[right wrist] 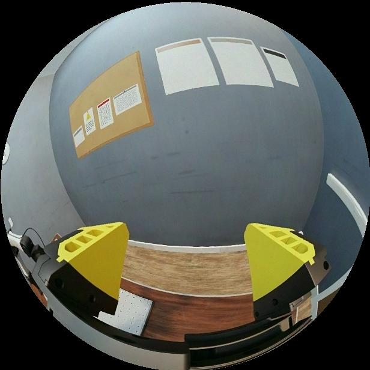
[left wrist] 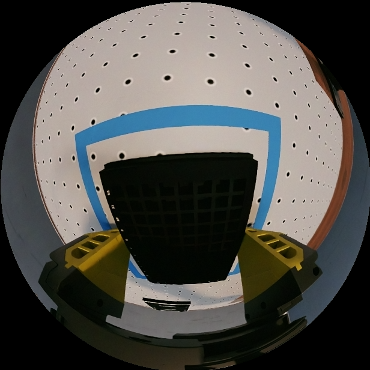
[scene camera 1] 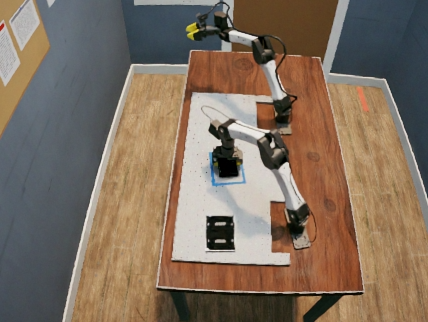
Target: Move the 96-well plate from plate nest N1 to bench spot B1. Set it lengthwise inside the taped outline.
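Frame: origin at the left arm's base, x up, y right, z ahead, level; millimetres.
Seen in the pictures: left gripper, fingertip midpoint: [scene camera 1: 227, 164]; right gripper, fingertip midpoint: [scene camera 1: 186, 32]; left arm's base, link origin: [scene camera 1: 296, 227]; right arm's base, link origin: [scene camera 1: 282, 120].
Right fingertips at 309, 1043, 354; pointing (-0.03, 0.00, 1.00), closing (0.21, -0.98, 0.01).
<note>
Pixels of each thing's middle, then the offset from my right fingertips to it, as dx, dy, dz. "*": a spot on its surface instead. Level surfaces: height alone.
- black 96-well plate, body centre: [scene camera 1: 227, 164] -283, -687, -109
- blue taped outline, surface spot: [scene camera 1: 227, 183] * -295, -782, -95
- black plate nest N1, body centre: [scene camera 1: 220, 232] -288, -1025, -24
- white perforated board, surface height: dx -296
- wooden table, surface height: dx -309
The black 96-well plate [scene camera 1: 228, 168] [left wrist: 182, 200] is between the yellow fingers of my left gripper [scene camera 1: 228, 163] [left wrist: 182, 235], which is shut on it. It is over the inside of the blue taped outline [scene camera 1: 227, 183] [left wrist: 182, 116] of B1. In the left wrist view, tape shows beyond its far end and along both sides. Whether its underside touches the board is hard to tell. The black plate nest N1 [scene camera 1: 220, 233] [left wrist: 166, 304] is empty, lower in the scene view. My right gripper [scene camera 1: 189, 31] [right wrist: 186, 232] is open and empty, raised beyond the table's far left corner.
The white perforated board [scene camera 1: 200, 200] [left wrist: 195, 65] [right wrist: 131, 310] lies on the wooden table [scene camera 1: 320, 270] [right wrist: 190, 312]. The left arm [scene camera 1: 287, 185] reaches over the board from the right side. The right arm [scene camera 1: 272, 80] stretches over the table's far end. Walls stand beyond the table.
</note>
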